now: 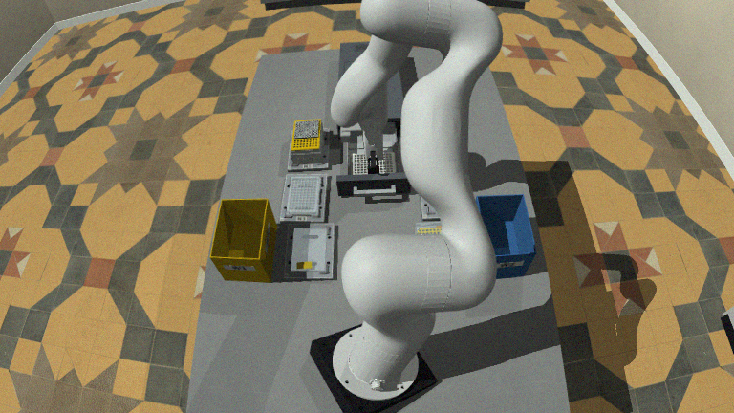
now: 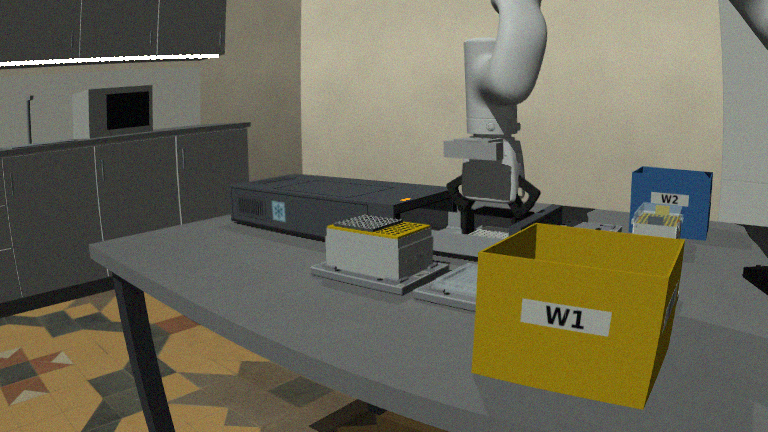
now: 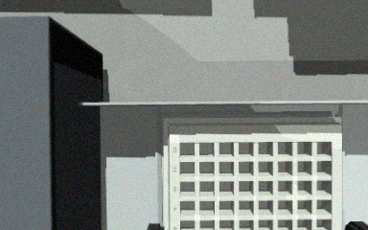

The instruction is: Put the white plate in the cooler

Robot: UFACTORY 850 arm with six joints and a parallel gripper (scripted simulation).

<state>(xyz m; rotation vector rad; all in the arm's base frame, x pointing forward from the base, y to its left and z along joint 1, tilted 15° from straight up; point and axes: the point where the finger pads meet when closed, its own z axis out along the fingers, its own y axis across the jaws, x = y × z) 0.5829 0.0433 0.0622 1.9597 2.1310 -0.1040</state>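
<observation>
Right now my hand is 1 cm above the white plate. Also, from my hand: dark cooler CD 19 cm ahead, 1 cm to the left, 1 cm above; then drawer 4 cm ahead; then yellow-topped tip box 7 cm ahead, 19 cm to the left, 2 cm above.
</observation>
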